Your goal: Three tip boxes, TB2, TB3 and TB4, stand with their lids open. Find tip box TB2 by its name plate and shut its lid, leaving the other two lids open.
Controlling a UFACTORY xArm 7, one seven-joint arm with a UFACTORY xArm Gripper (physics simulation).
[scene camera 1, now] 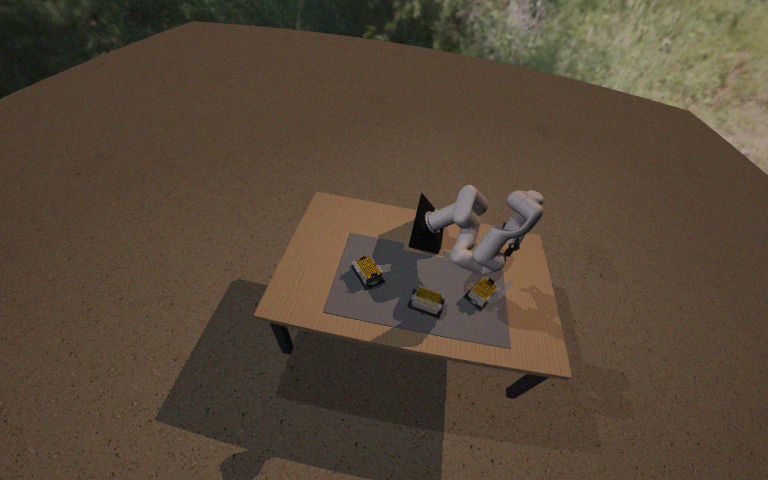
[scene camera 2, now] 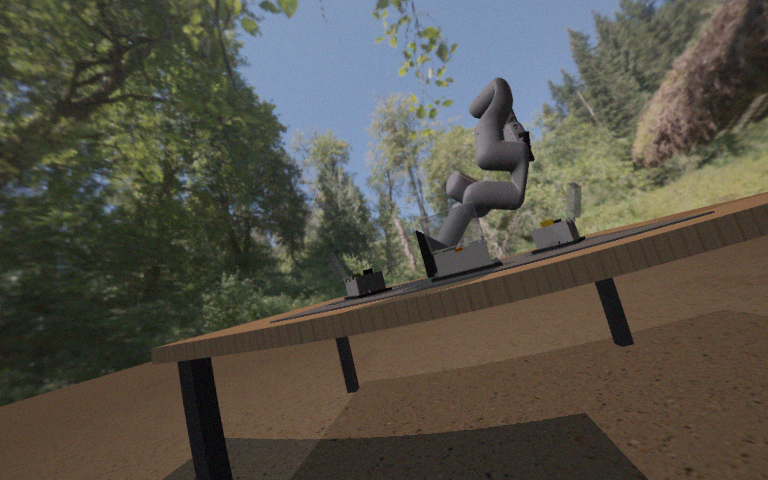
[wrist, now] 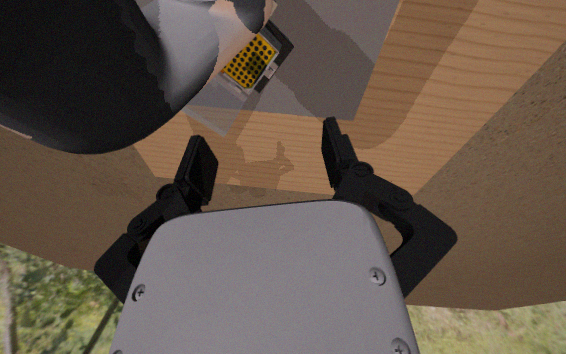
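Seen in the pictures: gripper, fingertip midpoint: point(scene camera 1: 502, 248) point(wrist: 265, 141); arm's base, origin of the base link: point(scene camera 1: 431, 222).
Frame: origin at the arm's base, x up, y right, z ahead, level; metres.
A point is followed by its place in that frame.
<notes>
Three white tip boxes with yellow racks stand apart on the grey mat point(scene camera 1: 481, 332) @(x -0.114, y -0.308, z 0.514 m): a left box point(scene camera 1: 368, 270) point(scene camera 2: 365, 283) @(x -0.078, y 0.236, z 0.393 m), a middle box point(scene camera 1: 427, 301) @(x 0.030, y -0.025, z 0.507 m) point(scene camera 2: 465, 259) @(x -0.082, y -0.042, z 0.471 m) and a right box point(scene camera 1: 482, 293) @(x -0.057, y -0.293, z 0.341 m) point(scene camera 2: 556, 233) point(wrist: 250, 62) @(x -0.057, y -0.323, z 0.280 m). Their clear lids are open. The right box's lid point(scene camera 1: 502, 289) @(x -0.032, y -0.383, z 0.311 m) point(scene camera 2: 573, 200) @(x -0.014, y -0.331, z 0.399 m) point(wrist: 215, 114) @(x 0.002, y -0.387, z 0.327 m) leans outward to the right in scene camera 1. The name plates cannot be read, so I cannot tell which is TB2. My gripper point(scene camera 1: 511, 247) @(x 0.150, y -0.316, z 0.226 m) point(scene camera 2: 530, 146) point(wrist: 265, 141) @(x 0.150, y -0.316, z 0.226 m) is open and empty, high above the table's right part, apart from the boxes.
The boxes and mat are on a wooden table point(scene camera 1: 294, 254) @(x -0.117, y 0.652, z 0.321 m) point(scene camera 2: 396, 310) @(x -0.131, y 0.084, z 0.669 m). A black upright panel point(scene camera 1: 420, 232) @(x 0.011, y 0.052, z 0.101 m) stands at the arm's base, behind the mat. The arm's bent links hang above the right half of the mat and hide part of the right box in the wrist view.
</notes>
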